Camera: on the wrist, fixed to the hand. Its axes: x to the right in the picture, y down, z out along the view.
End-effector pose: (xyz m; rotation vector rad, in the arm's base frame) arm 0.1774 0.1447 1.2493 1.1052 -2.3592 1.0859
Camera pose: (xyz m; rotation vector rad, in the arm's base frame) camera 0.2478 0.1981 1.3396 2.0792 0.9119 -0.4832
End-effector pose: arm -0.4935 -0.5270 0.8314 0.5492 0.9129 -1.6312
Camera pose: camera -0.5722 -0.4299 0.8126 0.9203 -0.6033 1.2407
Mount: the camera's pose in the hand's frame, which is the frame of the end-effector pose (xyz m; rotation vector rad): -0.0233 -0.0769 -0.0975 -0.1384 0.0016 -3.1163
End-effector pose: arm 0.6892 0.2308 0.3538 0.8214 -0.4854 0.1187
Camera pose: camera 0.7265 0.2512 0.2348 0.5913 1.1633 -2.6705
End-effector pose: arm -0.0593 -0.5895 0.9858 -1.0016 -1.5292 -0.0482
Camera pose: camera -0.0312 -0.7045 1.0299 -1.9382 1.3526 1.9680
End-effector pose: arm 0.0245 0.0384 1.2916 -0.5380 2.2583 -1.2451
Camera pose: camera -0.0076 0.0771 1.4075 2.0695 0.4125 0.5383
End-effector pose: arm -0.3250 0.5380 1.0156 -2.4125 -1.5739 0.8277
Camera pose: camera -0.3431 0.5682 1.1369 1.3980 -2.2435 -0.2537
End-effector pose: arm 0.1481 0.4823 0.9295 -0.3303 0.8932 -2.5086
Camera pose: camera 0.1069 0.5988 0.9032 0.6898 0.1559 0.4589
